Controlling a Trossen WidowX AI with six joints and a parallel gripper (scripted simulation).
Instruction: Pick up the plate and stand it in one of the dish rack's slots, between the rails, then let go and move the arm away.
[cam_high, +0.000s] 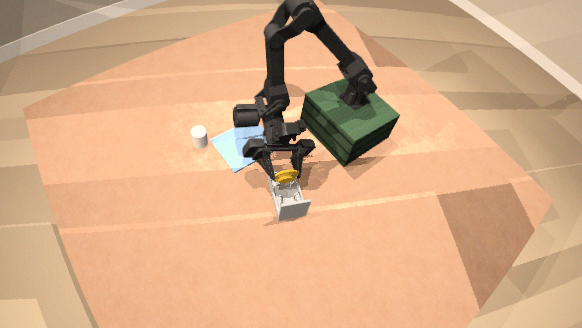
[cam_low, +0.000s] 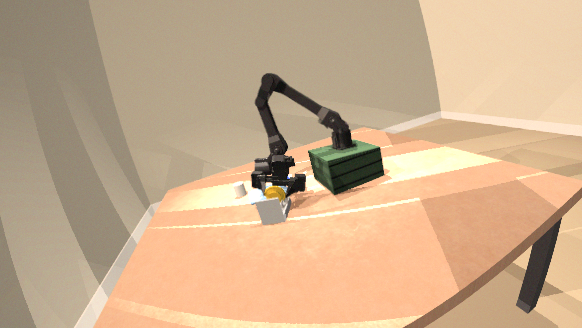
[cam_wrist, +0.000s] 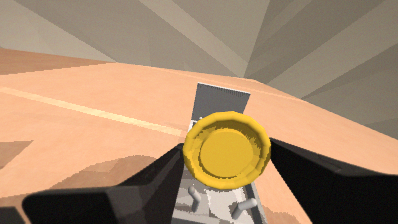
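My gripper tip is 1 cm short of the grey dish rack, 2 cm to the right of it and 3 cm above it. The rest, counted from my gripper tip: light blue mat 18 cm to the right, 5 cm below; blue spoon 11 cm behind, 22 cm to the right, 5 cm below; yellow plate 1 cm to the right.
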